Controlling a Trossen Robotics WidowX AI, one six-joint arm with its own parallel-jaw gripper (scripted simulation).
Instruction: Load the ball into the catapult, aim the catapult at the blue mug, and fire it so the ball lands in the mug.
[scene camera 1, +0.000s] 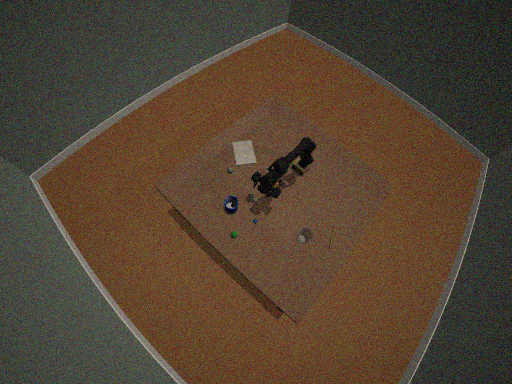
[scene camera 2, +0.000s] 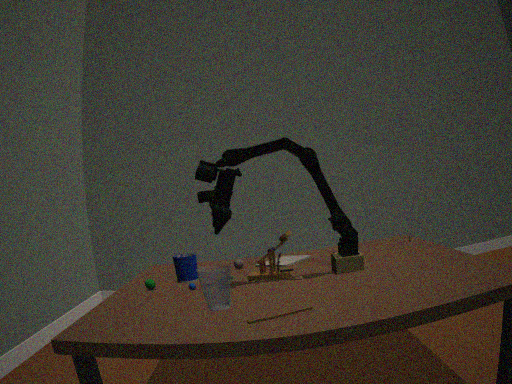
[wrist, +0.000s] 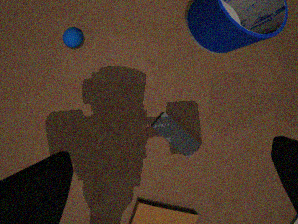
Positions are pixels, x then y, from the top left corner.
Scene:
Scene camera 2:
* my gripper: 215, 230
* wooden catapult: 263, 274
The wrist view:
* my gripper: 174, 156

